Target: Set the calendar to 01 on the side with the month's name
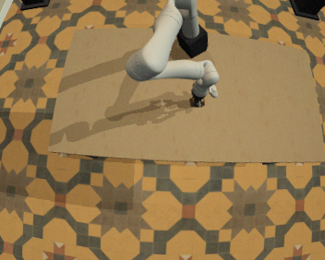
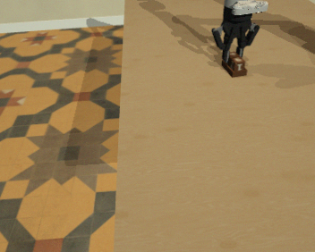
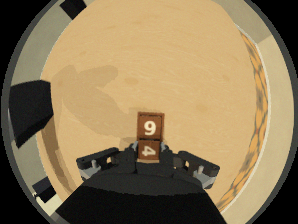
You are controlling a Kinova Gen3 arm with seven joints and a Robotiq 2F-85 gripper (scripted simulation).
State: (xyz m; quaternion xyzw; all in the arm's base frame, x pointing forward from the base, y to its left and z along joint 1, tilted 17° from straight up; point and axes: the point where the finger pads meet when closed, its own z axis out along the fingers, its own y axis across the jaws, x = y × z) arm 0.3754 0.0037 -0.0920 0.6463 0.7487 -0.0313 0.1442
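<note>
Now: the tray 20 mm to the left of my hand and 30 mm below it.
</note>
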